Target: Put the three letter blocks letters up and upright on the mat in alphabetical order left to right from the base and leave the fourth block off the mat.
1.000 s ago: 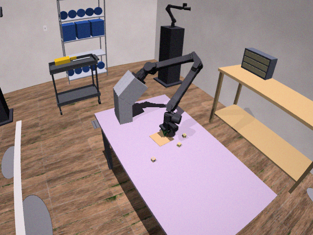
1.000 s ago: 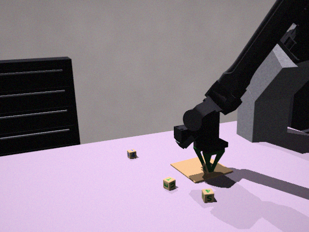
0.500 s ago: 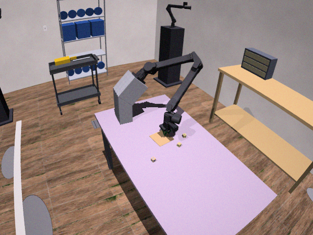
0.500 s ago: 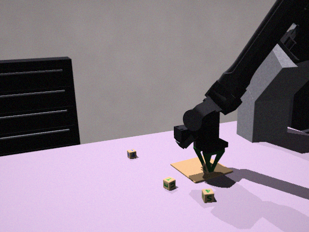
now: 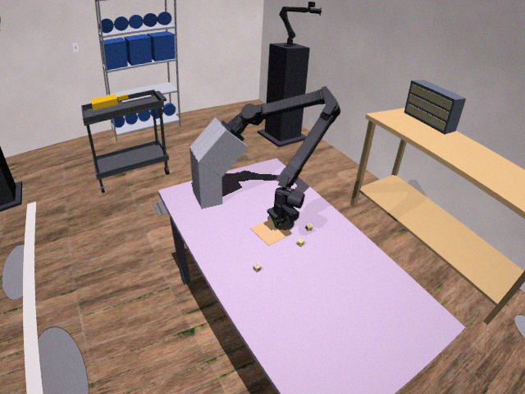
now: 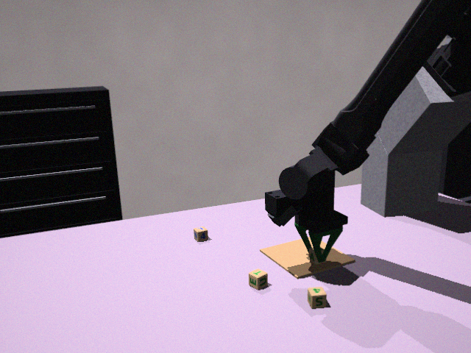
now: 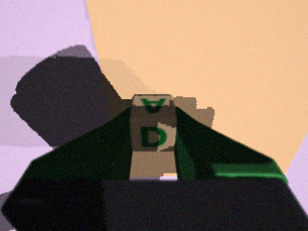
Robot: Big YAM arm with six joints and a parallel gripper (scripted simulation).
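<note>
Right now the D block is right at my hand. Also, from my hand: T block (140 mm ahead, 20 mm to the left, 10 mm below); L block (160 mm ahead, 230 mm to the right, 10 mm below); tan mat (40 mm to the right, 20 mm below).
</note>
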